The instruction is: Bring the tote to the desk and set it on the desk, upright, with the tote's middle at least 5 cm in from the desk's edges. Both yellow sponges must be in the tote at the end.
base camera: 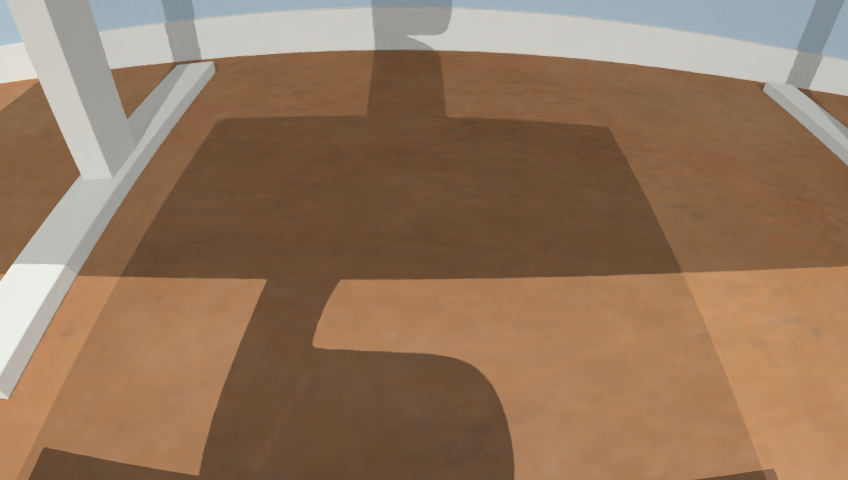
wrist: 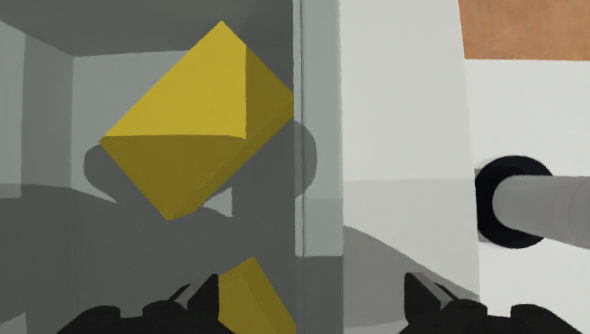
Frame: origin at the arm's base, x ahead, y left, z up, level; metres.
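Seen in the pictures: gripper, fingertip midpoint: (wrist: 311, 294); arm's base, origin of the base link: (wrist: 517, 202).
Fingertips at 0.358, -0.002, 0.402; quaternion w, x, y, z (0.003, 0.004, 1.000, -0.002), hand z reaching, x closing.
Note:
Offsets run from my fingertips to a thing's middle, as dx, dy, dz. "*": to the spot under its first point. Level surfaces: height alone.
The grey tote @[* -0.004, -0.063, +0.041] (wrist: 322, 150) stands upright on the white desk top @[dz -0.079] (wrist: 405, 115) in the wrist view; its right wall runs down the middle. One yellow sponge @[+0.064, -0.087, -0.053] (wrist: 195, 95) lies tilted inside it. Part of a second yellow sponge @[* +0.032, +0.015, -0.031] (wrist: 252, 300) shows inside the tote at the bottom, partly behind the left finger. My gripper (wrist: 311, 294) is open, with the fingers on either side of the tote's right wall, gripping nothing. The tote's far left side and lower end are cut off. The tote does not show in the base camera view.
The desk's edge runs to the right of the tote. Beyond it are my white base top (wrist: 530, 110), a grey arm cylinder (wrist: 550, 207) and brown floor @[dz -0.799] (wrist: 530, 30). In the base view, a white leg @[* +0.205, +0.414, -0.644] (base camera: 77, 89) on a foot bar (base camera: 101, 196) stands left; another foot bar (base camera: 812, 113) lies right.

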